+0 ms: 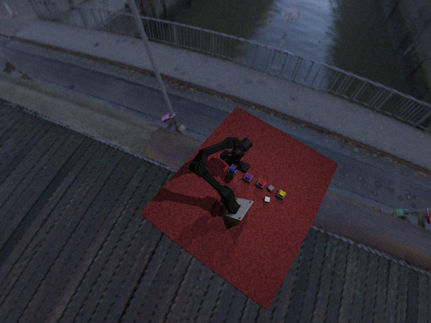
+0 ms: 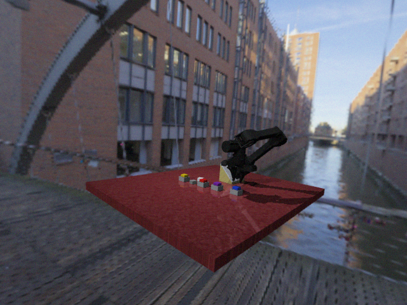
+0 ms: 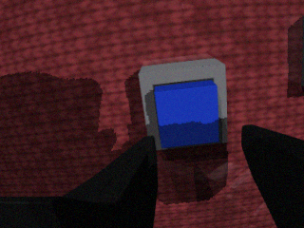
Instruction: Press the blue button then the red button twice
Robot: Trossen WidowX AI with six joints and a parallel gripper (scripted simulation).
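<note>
My gripper tip is now 3 cm above the blue button. Round my gripper tip: small grey block: 27 cm to the right, 6 cm below, 3 cm ahead; purple button: 11 cm to the right, 3 cm below, 2 cm ahead; red button: 20 cm to the right, 3 cm below, 2 cm ahead.
</note>
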